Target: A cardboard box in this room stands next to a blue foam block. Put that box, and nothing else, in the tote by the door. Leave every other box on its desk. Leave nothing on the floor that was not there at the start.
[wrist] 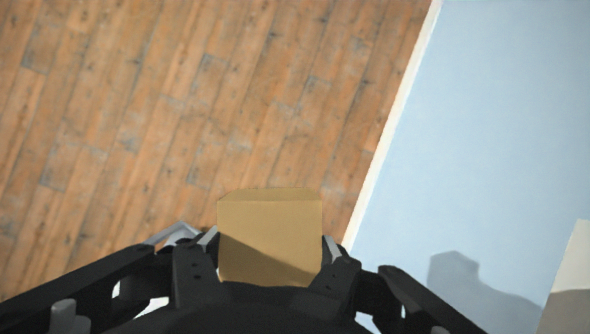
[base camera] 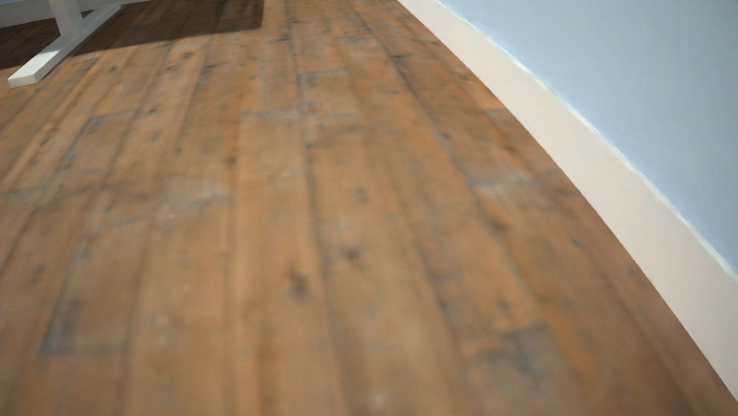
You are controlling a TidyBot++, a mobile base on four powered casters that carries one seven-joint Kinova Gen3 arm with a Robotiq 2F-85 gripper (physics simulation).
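Frame: origin at the arm's base, x ahead, y left, z up, level; centimetres.
Seen in the pictures: gripper, fingertip midpoint: (wrist: 271, 245).
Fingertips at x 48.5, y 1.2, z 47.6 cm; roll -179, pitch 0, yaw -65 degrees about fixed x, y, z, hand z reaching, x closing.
Note:
Pixels of each thing's top centre, then the offset from my fingertips to it. "spot": a spot on its surface instead. Level surfaces: height alone.
- tan cardboard box, top centre: (wrist: 270, 277) dy -0.7, dx -1.1, dz +1.8 cm
- white desk foot, surface spot: (base camera: 56, 49) spot: dy +86.8, dx +64.0, dz -84.8 cm
- wooden floor, surface height: dz -87.3 cm
My gripper (wrist: 271, 245) is shut on a tan cardboard box (wrist: 270, 235) at the bottom middle of the wrist view. One finger pad presses on each side of the box, and it is held up in the air above the floor. The lower part of its near face is in shadow, and its lower end is hidden behind the gripper's dark body. The tote, the door and the blue foam block do not show in either view.
A light blue wall (base camera: 635, 77) (wrist: 490, 125) with a pale baseboard (base camera: 583, 160) (wrist: 387, 135) runs along the right of both views. A white desk foot (base camera: 56, 49) stands on the wooden floor (base camera: 268, 206) (wrist: 200, 100) at the upper left of the base view.

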